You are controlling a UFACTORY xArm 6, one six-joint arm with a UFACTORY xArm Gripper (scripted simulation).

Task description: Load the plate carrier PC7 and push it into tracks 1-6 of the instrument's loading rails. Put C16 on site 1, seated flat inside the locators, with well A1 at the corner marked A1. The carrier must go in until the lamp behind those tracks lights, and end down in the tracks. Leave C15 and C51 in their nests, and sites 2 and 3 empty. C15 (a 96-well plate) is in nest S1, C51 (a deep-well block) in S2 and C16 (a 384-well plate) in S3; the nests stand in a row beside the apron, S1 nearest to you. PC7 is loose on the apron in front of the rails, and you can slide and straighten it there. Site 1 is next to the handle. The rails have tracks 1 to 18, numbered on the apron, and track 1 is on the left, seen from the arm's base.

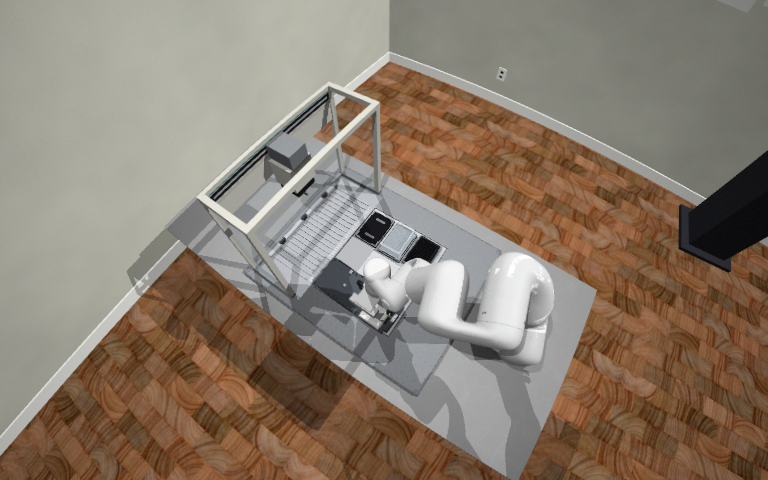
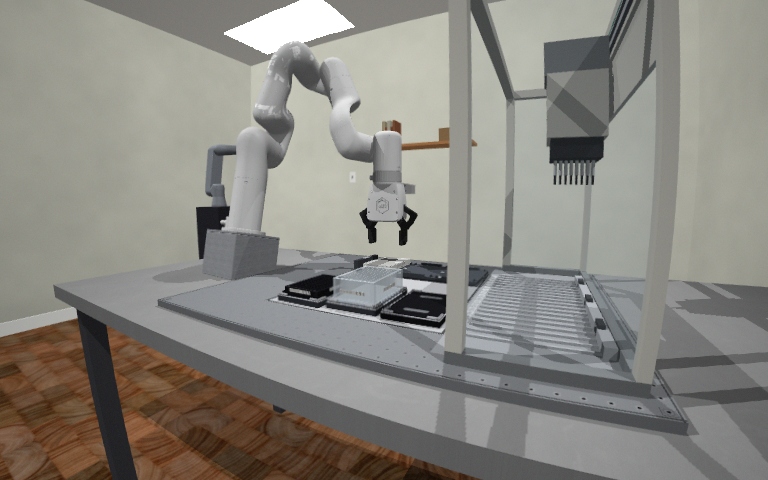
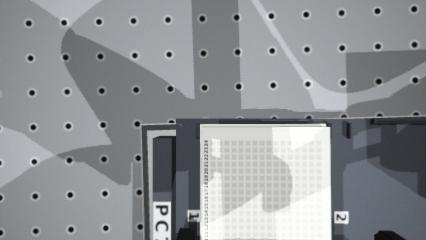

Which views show the dark carrier PC7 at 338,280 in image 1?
Image 1, image 2 and image 3: all of them.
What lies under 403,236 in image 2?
My gripper.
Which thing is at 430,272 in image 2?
A dark carrier PC7.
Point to a dark carrier PC7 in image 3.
370,159
